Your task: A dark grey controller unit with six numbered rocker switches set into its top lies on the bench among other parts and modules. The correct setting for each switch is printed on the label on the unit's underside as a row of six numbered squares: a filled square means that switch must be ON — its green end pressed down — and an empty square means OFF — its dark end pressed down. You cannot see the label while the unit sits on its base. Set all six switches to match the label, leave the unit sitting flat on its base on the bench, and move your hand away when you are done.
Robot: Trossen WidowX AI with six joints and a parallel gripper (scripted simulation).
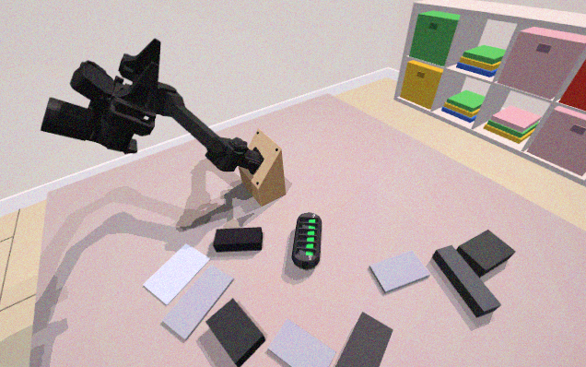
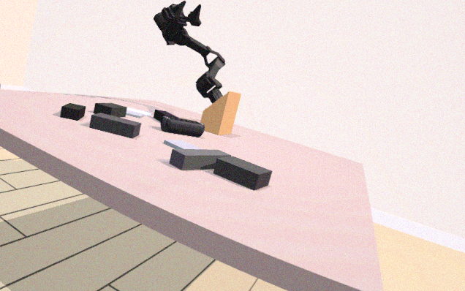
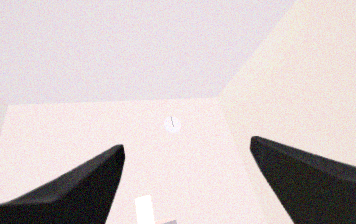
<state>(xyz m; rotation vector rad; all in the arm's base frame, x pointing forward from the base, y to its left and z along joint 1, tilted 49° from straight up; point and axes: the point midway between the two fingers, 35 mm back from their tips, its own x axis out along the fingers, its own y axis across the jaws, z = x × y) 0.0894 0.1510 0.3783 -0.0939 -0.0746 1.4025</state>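
My gripper tip is now 480 mm above the dark module, 30 mm to the right of it and 30 mm short of it.
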